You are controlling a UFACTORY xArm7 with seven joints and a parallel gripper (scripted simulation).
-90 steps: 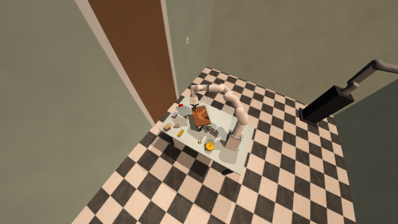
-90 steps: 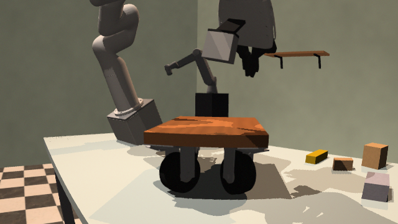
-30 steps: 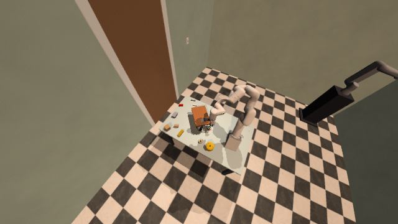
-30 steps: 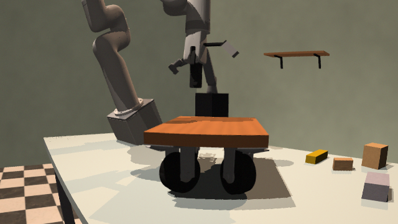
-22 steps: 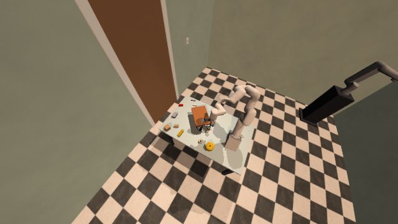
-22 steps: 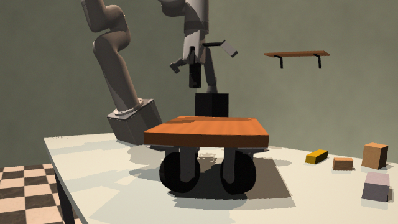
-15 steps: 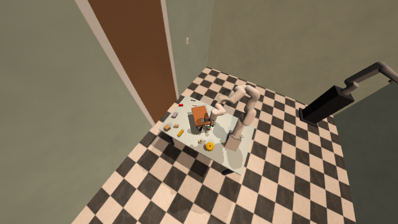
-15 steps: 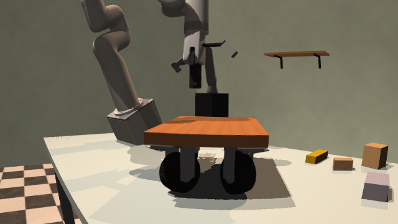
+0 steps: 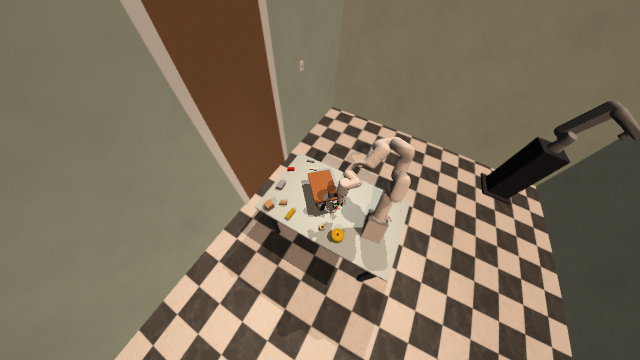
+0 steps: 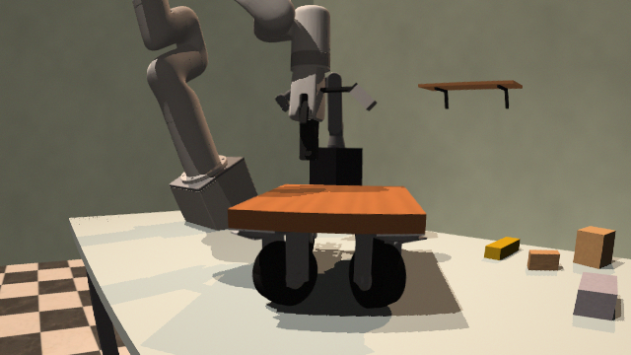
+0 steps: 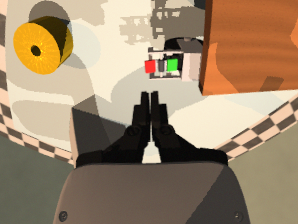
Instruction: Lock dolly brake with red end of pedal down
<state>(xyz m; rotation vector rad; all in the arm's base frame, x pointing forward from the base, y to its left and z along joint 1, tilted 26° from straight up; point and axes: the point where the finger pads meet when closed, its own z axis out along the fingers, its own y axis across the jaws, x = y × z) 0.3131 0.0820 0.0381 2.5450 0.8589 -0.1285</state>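
The brake pedal is 10 cm below my hand, 1 cm to the right of it and 1 cm ahead of it. From my hand the other things lie so: lilac block 56 cm ahead, 17 cm below, 1 cm to the right; yellow disc 18 cm to the left, 16 cm below, 9 cm behind; cube 52 cm ahead, 22 cm to the left, 15 cm below.
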